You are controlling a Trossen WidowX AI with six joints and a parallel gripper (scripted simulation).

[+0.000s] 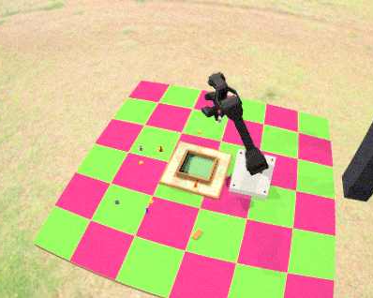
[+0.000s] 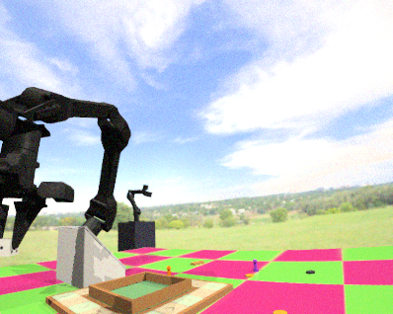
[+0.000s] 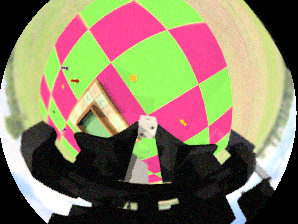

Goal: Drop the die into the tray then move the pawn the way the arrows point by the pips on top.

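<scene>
The orange pawn is 30 mm ahead of my gripper tip, 350 mm to the left of it and 100 mm below it. Also, from my gripper tip: green dice tray 50 mm ahead, 240 mm to the left, 120 mm below; yellow pawn 130 mm behind, 80 mm to the right, 110 mm below; white die right at my gripper tip.
</scene>
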